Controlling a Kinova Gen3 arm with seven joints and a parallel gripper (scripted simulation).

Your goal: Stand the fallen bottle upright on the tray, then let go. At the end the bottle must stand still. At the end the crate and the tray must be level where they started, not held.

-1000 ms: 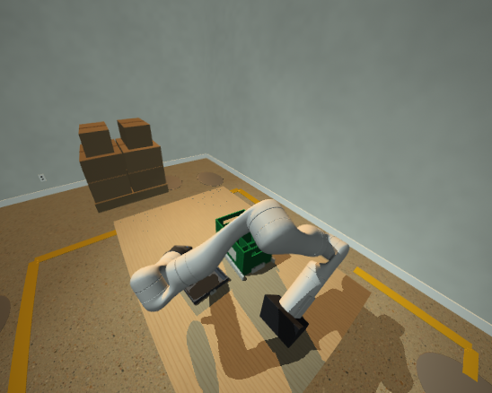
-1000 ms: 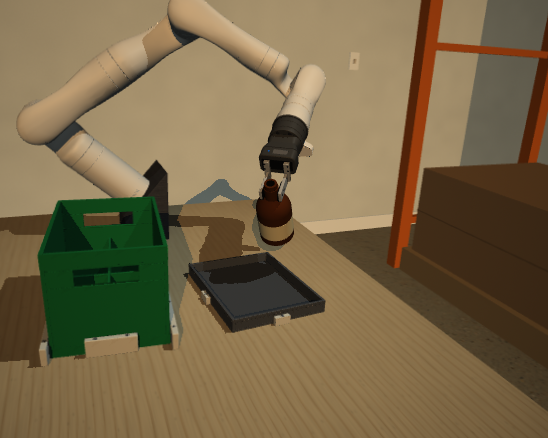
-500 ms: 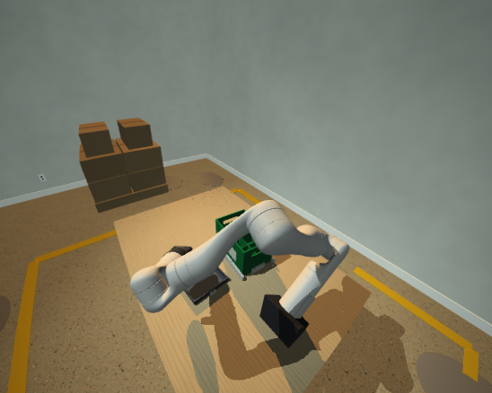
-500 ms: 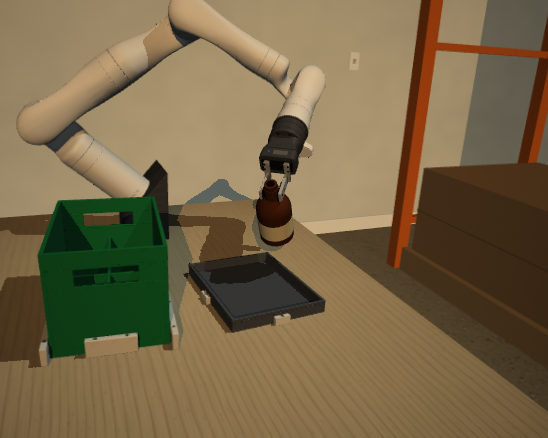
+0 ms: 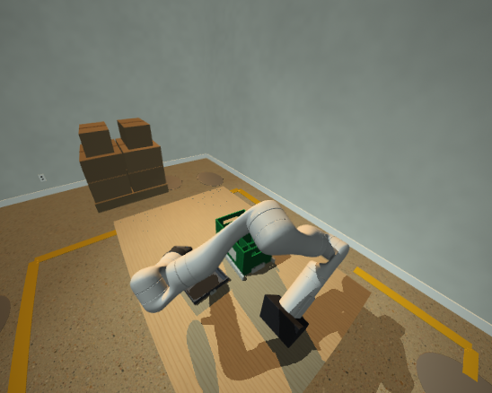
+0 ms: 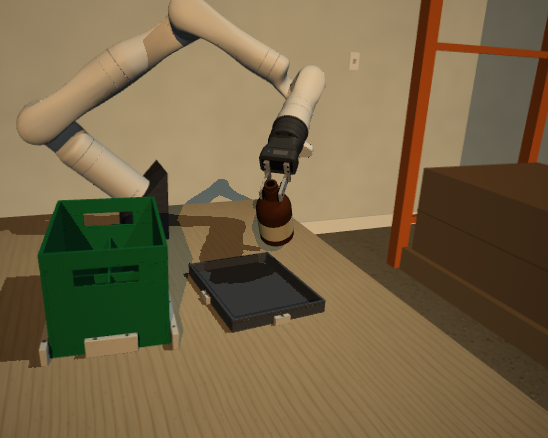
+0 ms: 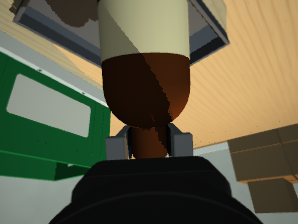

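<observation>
The brown bottle is 2 cm behind my hand, 1 cm to the left of it and 5 cm below it. The rest, counted from my hand: dark tray (3 cm ahead, 4 cm to the right, 19 cm below); then green crate (4 cm ahead, 32 cm to the right, 12 cm below).
</observation>
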